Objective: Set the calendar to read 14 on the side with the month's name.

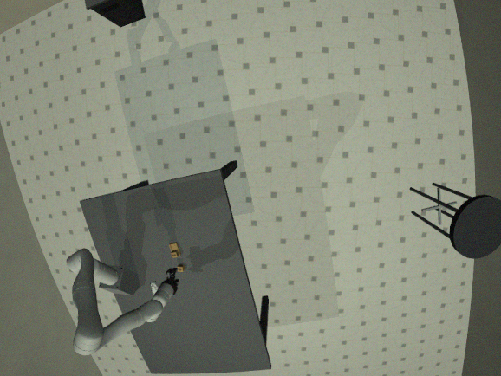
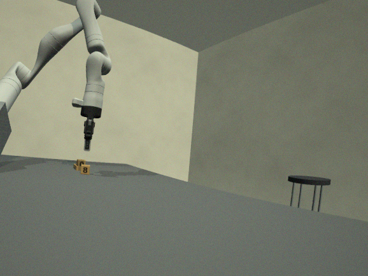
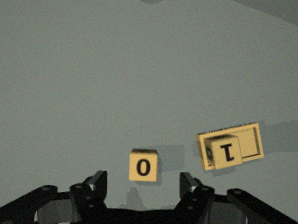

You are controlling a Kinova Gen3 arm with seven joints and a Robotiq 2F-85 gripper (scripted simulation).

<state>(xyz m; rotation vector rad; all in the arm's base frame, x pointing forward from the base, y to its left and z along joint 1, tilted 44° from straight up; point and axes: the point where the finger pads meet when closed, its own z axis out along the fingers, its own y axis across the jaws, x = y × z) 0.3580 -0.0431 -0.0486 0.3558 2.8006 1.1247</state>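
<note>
Right now the number cube is 8 cm below my hand. Also, from my hand: wooden tray (11 cm to the left, 9 cm below).
</note>
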